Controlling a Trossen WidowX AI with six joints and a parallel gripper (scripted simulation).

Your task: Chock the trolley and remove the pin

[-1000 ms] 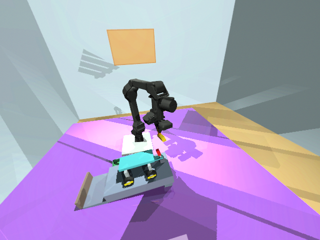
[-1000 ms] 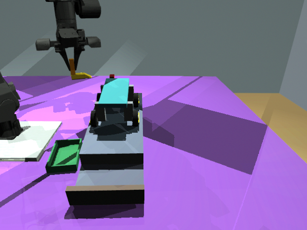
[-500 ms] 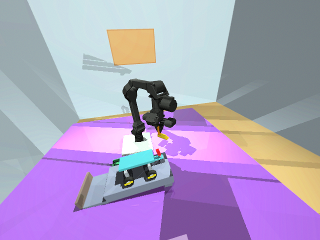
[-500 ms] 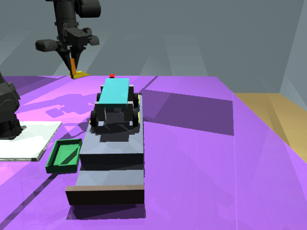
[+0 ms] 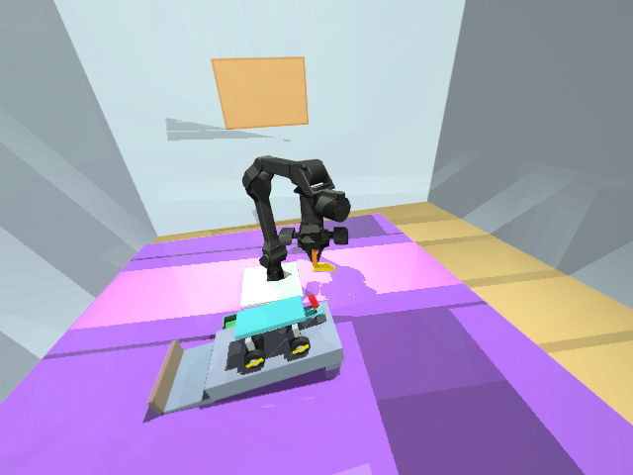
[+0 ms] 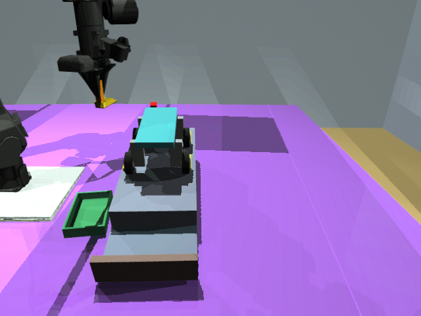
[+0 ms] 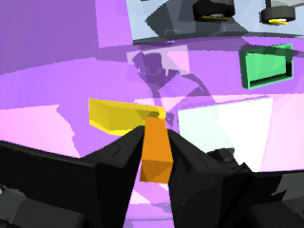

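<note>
Now: gripper tip 13 cm short of the red-headed stop pin, 4 cm above it and 3 cm to the left of it. The rest, counted from my gripper tip: grey ramp 15 cm ahead, 14 cm to the right, 13 cm below; trolley 15 cm ahead, 13 cm to the right, 6 cm below; yellow chock 2 cm to the left, 1 cm below.
</note>
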